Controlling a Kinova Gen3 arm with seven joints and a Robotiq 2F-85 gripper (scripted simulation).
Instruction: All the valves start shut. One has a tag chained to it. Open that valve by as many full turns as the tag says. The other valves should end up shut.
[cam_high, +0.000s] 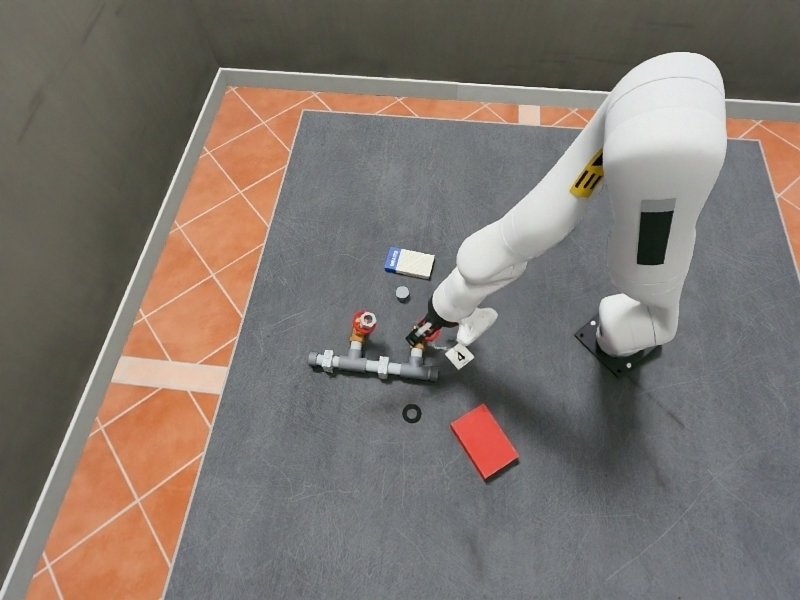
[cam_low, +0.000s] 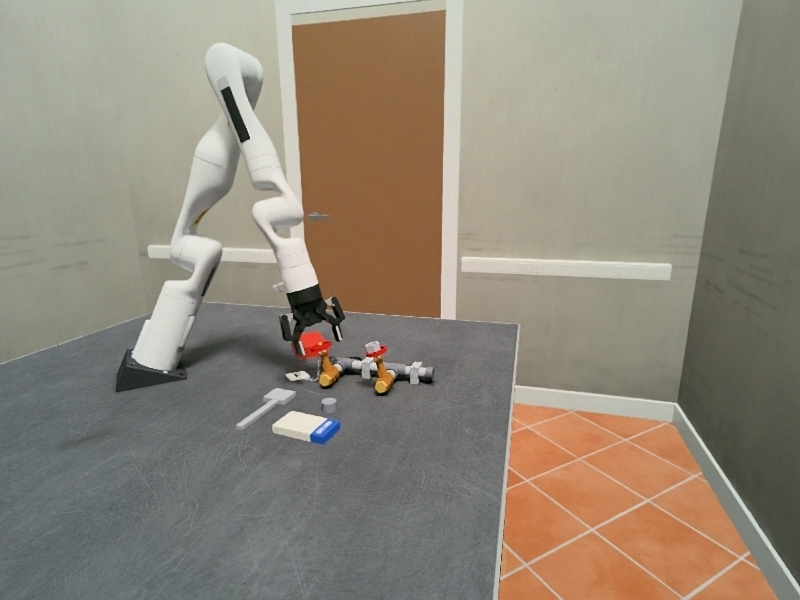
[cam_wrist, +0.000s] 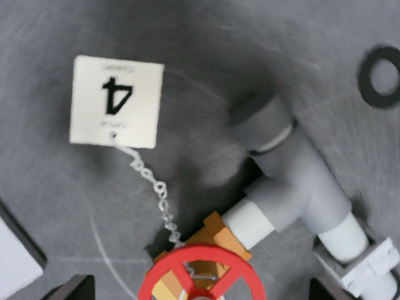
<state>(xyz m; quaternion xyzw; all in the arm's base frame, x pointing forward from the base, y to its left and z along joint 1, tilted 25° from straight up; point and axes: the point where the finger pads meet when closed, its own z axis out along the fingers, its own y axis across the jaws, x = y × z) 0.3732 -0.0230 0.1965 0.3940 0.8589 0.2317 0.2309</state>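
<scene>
Now: hand 7 cm past the white tag, 2 cm to the right of it and 9 cm above it. Also, from my hand: grey paddle (6 cm behind, 13 cm to the right, 9 cm below); then blue box (5 cm ahead, 21 cm to the right, 8 cm below); then red block (12 cm behind, 20 cm to the left, 8 cm below).
</scene>
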